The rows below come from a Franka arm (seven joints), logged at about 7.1 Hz.
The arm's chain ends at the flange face. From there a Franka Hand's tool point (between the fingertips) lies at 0.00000 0.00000 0.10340 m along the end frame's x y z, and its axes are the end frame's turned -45 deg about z.
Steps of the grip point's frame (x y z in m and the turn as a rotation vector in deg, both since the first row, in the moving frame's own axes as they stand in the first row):
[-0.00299 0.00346 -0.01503 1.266 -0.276 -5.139]
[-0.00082 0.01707 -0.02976 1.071 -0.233 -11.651]
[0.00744 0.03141 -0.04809 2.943 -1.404 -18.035]
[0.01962 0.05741 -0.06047 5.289 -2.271 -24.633]
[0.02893 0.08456 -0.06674 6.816 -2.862 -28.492]
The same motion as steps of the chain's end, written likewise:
[0.00235 0.00573 -0.01500 0.700 -1.090 -5.139]
[0.01325 0.01354 -0.02974 0.593 -0.922 -11.651]
[0.03323 0.01801 -0.04792 1.088 -3.074 -18.035]
[0.06462 0.02841 -0.05996 2.134 -5.346 -24.633]
[0.09329 0.04116 -0.06590 2.796 -6.843 -28.492]

